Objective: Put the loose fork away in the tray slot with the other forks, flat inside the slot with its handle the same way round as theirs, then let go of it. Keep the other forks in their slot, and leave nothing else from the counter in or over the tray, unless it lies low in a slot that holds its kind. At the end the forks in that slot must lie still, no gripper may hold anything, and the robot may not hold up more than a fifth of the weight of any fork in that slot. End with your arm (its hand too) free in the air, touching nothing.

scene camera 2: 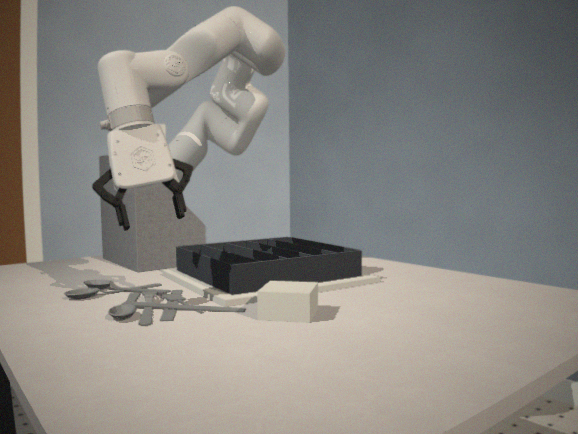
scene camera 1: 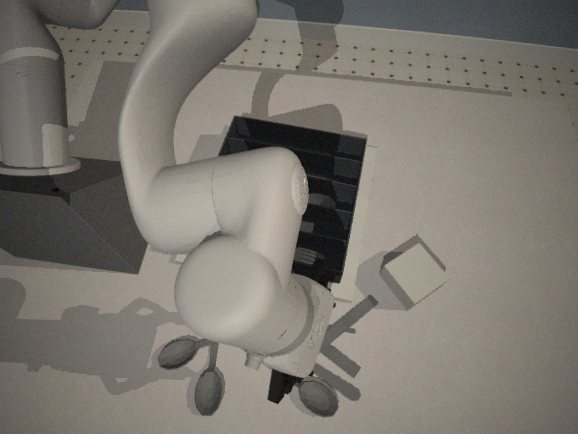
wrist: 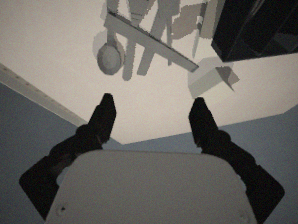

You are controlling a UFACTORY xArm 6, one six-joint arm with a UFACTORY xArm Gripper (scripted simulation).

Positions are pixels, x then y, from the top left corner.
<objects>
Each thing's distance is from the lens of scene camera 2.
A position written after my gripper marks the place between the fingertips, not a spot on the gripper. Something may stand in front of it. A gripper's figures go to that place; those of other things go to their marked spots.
my gripper point(scene camera 2: 154, 223): 88 cm
pale box point(scene camera 2: 287, 301): 79 cm
</objects>
